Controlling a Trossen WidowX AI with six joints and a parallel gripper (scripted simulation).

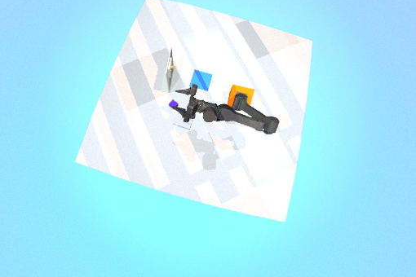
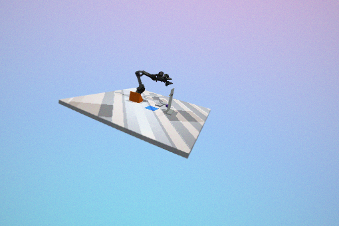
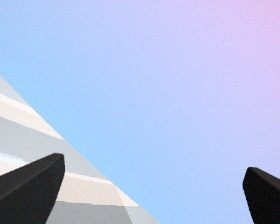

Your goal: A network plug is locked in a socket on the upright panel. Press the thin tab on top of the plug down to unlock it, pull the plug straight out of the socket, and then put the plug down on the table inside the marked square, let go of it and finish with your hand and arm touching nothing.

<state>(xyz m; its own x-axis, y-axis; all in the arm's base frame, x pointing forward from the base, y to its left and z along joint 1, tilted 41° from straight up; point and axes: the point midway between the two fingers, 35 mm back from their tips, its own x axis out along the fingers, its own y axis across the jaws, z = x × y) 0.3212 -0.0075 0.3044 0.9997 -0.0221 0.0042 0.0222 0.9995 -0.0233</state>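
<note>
The yellow network plug is 23 cm to the right of my gripper tip, 12 cm below it and 8 cm ahead of it. Also, from my gripper tip: blue marked square: 31 cm below, 28 cm to the right, 9 cm behind; then purple cube: 30 cm below, 7 cm to the right, 3 cm ahead; then cream panel: 22 cm to the right, 19 cm below, 10 cm ahead.
</note>
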